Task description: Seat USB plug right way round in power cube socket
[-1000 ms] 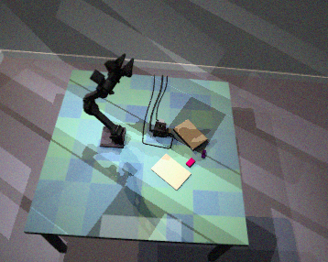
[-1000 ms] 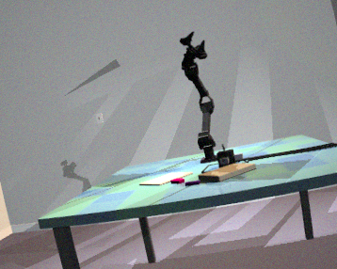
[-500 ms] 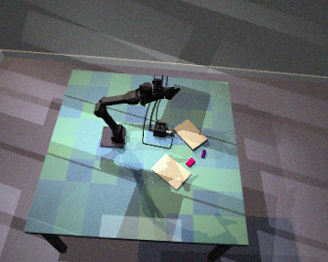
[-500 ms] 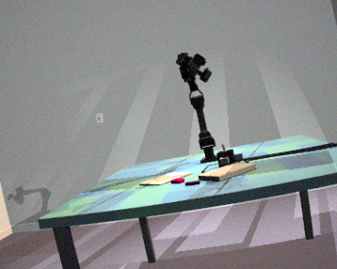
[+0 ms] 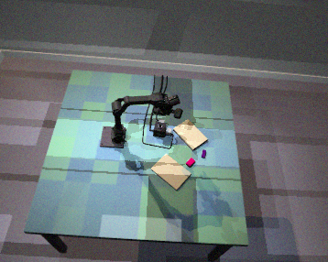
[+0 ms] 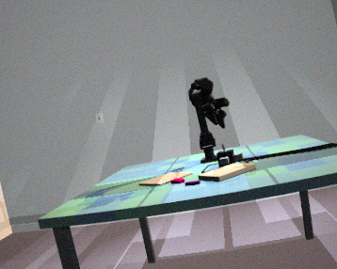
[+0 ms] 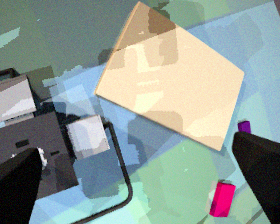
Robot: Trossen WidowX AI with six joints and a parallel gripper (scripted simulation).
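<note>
Right now my gripper tip is 7 cm past the metal USB plug, 1 cm to the left of it and 11 cm above it. The rest, counted from my gripper tip: purple block: 26 cm ahead, 14 cm to the right, 20 cm below; magenta block: 17 cm ahead, 22 cm to the right, 20 cm below.
</note>
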